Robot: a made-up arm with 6 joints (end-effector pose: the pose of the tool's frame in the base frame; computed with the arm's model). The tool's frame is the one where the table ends.
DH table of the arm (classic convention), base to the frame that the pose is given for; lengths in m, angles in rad. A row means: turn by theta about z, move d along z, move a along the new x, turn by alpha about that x. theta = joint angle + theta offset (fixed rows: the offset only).
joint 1: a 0.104; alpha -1.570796; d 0.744; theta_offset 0
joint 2: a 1.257; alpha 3.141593; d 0; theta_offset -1.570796
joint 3: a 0.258; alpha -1.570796; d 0; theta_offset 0
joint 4: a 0; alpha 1.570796; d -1.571; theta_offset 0
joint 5: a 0; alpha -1.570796; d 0; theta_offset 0
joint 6: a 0; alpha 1.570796; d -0.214; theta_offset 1.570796
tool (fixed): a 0; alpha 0; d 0; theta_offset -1.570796
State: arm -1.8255 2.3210 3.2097 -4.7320 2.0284 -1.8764
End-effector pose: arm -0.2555 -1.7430 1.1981 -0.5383 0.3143 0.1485
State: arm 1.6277 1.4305 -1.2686 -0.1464 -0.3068 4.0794
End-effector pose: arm 0.0004 -0.1726 -0.0156 -0.5247 0.7200 -1.4093
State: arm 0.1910 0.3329 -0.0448 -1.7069 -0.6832 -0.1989
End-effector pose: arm 2.1652 0.5550 1.5483 1.8566 1.0167 0.3109
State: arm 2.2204 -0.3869 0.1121 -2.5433 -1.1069 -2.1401
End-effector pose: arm -0.6266 0.6468 3.0711 0.8174 -1.9837 0.7210
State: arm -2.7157 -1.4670 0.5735 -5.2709 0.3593 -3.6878
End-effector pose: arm 2.0422 0.8564 2.3189 -0.0868 -0.8468 -0.0707
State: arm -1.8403 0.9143 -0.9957 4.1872 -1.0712 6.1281
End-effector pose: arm -0.0763 -0.8867 -0.1841 -2.2376 0.9084 0.5756
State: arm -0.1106 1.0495 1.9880 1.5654 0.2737 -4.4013
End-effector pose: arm 2.0298 -0.1672 2.9561 2.3918 0.0114 1.2453
